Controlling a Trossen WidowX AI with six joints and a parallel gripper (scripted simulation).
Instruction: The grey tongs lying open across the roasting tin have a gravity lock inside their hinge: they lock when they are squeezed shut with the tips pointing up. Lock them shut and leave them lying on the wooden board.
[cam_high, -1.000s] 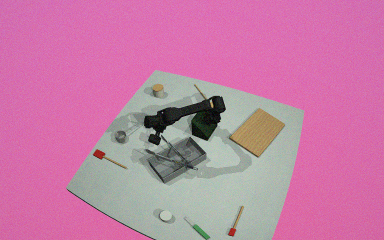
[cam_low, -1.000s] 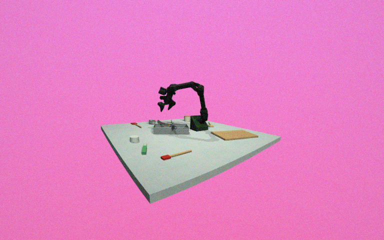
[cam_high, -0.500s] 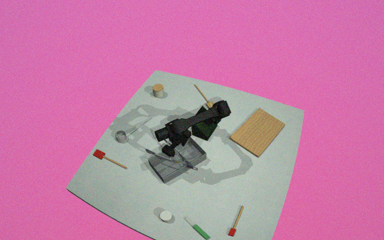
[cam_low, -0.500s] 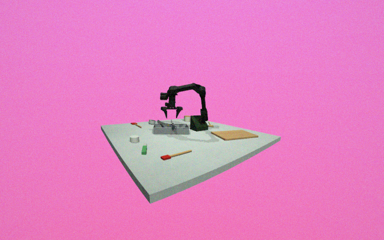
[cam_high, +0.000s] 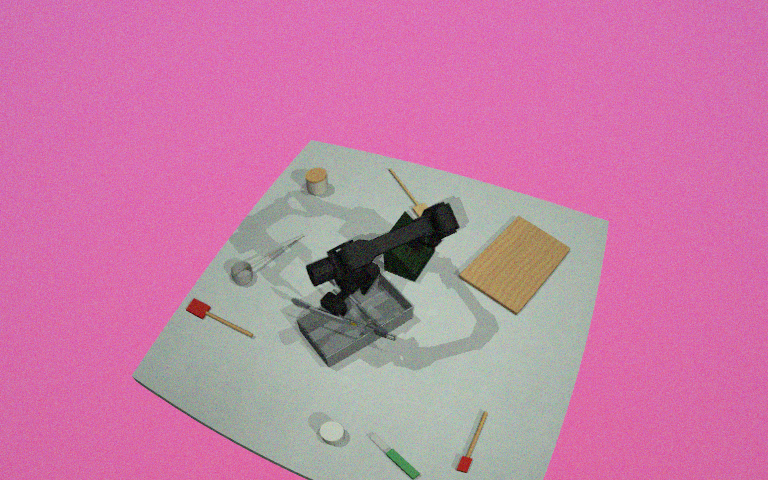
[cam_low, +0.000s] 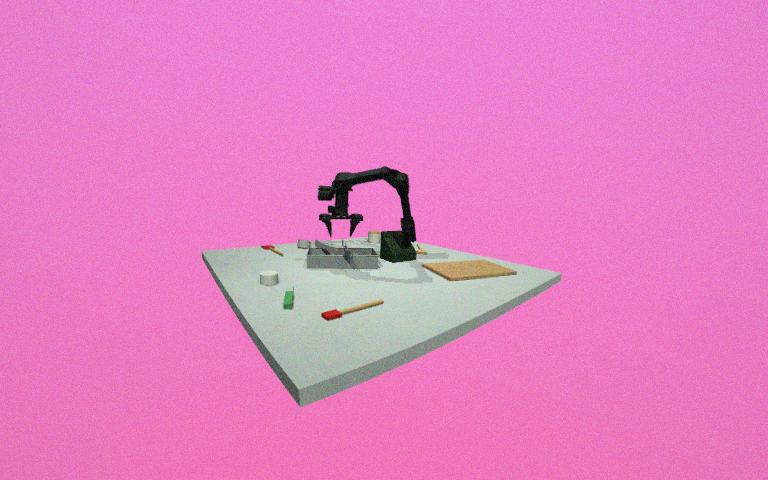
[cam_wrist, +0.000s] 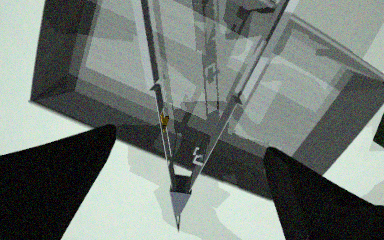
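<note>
Right now my gripper tip is 1 cm past the roasting tin, 1 cm to the left of it and 10 cm above it. Also, from my gripper tip: green-handled tool: 37 cm ahead, 24 cm to the left, 12 cm below; then red spatula: 13 cm ahead, 46 cm to the right, 12 cm below; then white puck: 37 cm ahead, 7 cm to the left, 11 cm below.
</note>
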